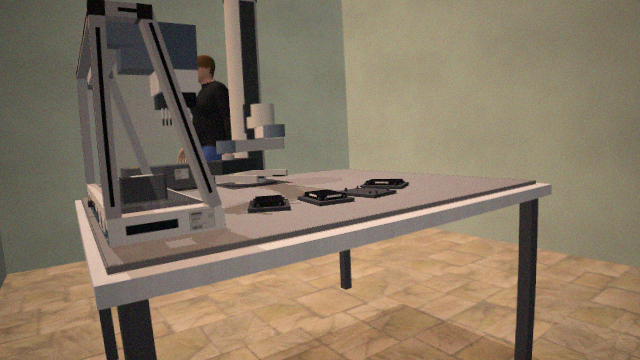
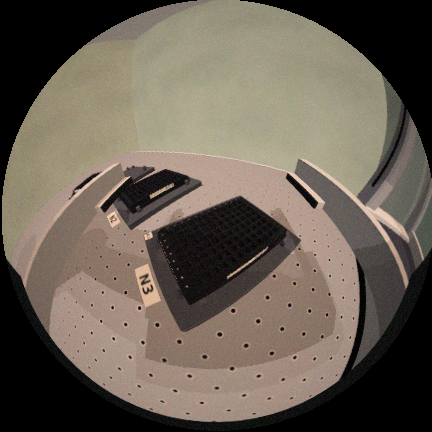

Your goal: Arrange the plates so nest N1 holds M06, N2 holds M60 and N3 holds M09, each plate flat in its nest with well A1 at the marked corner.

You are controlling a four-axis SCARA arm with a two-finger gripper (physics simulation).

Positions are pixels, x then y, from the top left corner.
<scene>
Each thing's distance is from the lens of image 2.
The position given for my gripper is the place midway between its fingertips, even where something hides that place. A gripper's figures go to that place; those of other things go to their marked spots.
my gripper (image 2: 206,163): 0.10 m
nest N3 (image 2: 186,316): 0.12 m
nest N2 (image 2: 131,219): 0.21 m
The marked spots on the nest N2 and the nest N3 are 0.15 m apart.
</scene>
